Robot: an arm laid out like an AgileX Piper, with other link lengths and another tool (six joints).
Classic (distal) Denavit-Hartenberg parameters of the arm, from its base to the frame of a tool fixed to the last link. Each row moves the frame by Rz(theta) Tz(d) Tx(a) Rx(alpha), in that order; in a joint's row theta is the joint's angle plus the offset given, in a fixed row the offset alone. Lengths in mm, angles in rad.
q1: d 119.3; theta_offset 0; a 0; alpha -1.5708
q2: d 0; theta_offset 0.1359; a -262.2; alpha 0
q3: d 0; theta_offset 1.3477; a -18.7; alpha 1.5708
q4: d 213.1; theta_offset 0; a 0; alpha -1.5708
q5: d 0; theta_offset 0; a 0; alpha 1.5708
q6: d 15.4; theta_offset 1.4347; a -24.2; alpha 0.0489
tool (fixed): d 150.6; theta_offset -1.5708; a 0; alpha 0
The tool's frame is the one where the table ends.
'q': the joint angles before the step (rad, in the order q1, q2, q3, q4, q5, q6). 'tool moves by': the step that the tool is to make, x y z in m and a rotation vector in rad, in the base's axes. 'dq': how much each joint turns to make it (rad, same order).
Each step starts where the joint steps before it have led.
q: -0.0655 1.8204 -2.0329 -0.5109 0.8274 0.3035
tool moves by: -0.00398 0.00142 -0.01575 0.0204 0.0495 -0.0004
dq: 0.0000 -0.0166 0.0639 0.0138 0.0054 0.0037
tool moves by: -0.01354 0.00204 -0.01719 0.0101 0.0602 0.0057
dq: -0.0001 -0.0557 0.1246 0.0072 -0.0093 0.0001
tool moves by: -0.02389 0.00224 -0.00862 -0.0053 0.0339 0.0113
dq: -0.0002 -0.0989 0.1564 -0.0060 -0.0271 0.0005
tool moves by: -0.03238 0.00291 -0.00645 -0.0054 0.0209 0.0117
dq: -0.0001 -0.1293 0.1750 -0.0066 -0.0281 0.0016
